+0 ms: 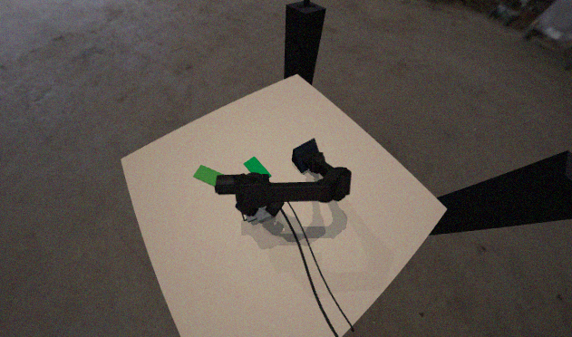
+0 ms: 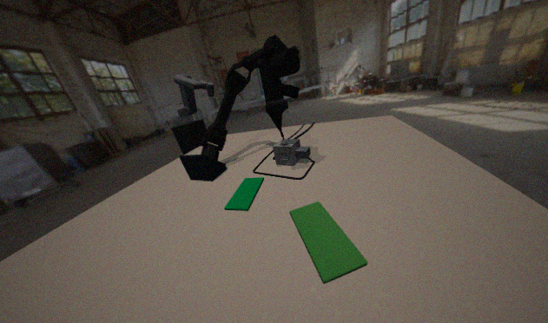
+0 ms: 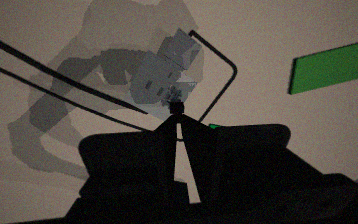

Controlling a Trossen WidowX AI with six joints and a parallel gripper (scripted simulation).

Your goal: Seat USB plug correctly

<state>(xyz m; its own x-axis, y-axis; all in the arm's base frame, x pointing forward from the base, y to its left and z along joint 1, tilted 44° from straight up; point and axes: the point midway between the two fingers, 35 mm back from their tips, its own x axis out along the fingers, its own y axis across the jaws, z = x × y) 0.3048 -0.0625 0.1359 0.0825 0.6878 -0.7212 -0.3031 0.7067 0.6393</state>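
Now: the USB plug 20 mm below my gripper tip.
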